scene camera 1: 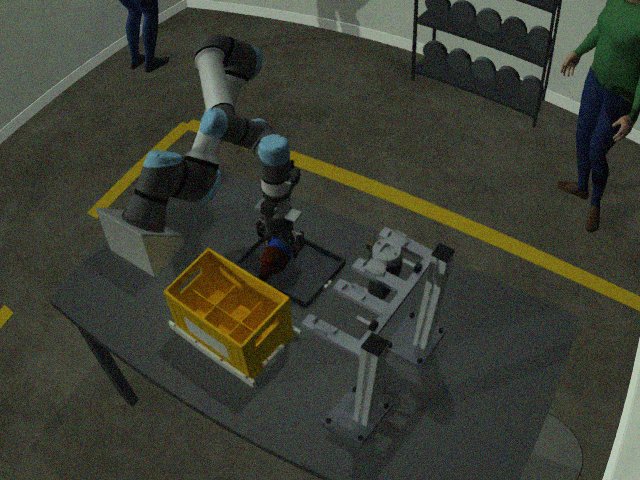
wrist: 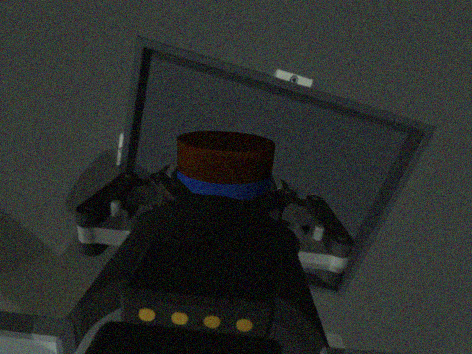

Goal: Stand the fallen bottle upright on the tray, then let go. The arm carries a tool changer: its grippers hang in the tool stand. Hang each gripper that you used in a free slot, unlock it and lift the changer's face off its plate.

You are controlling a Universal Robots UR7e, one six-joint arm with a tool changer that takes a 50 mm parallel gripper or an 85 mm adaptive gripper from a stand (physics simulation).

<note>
In view: a brown bottle (scene camera 1: 275,257) and a tool stand (scene camera 1: 358,413).
The brown bottle also shows in the wrist view (wrist: 238,165).
</note>
